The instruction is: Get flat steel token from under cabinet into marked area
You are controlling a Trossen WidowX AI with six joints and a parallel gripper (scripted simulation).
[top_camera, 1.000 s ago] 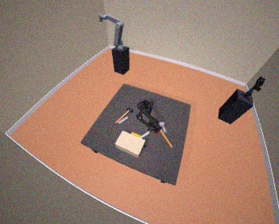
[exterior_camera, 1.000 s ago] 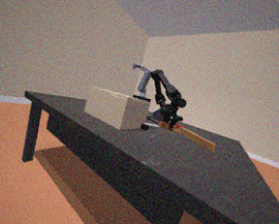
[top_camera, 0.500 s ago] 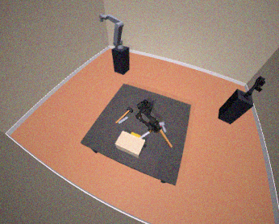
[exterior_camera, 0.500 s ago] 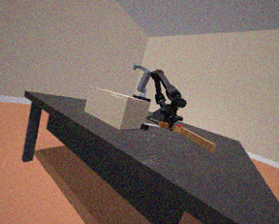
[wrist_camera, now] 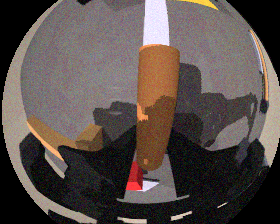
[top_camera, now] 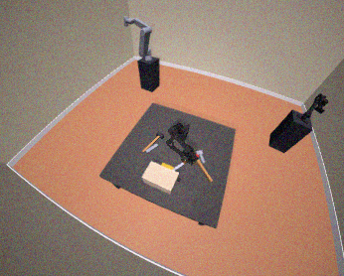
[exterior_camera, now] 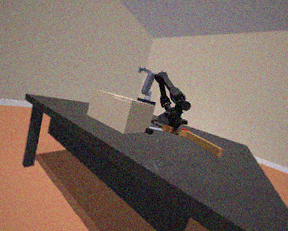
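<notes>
My gripper tip is now 7 cm past the small red piece, 6 cm to the right of it and 1 cm below it. The rest, counted from my gripper tip: steel token 28 cm ahead, 17 cm to the right; grey bar 44 cm to the right, 9 cm ahead.
</notes>
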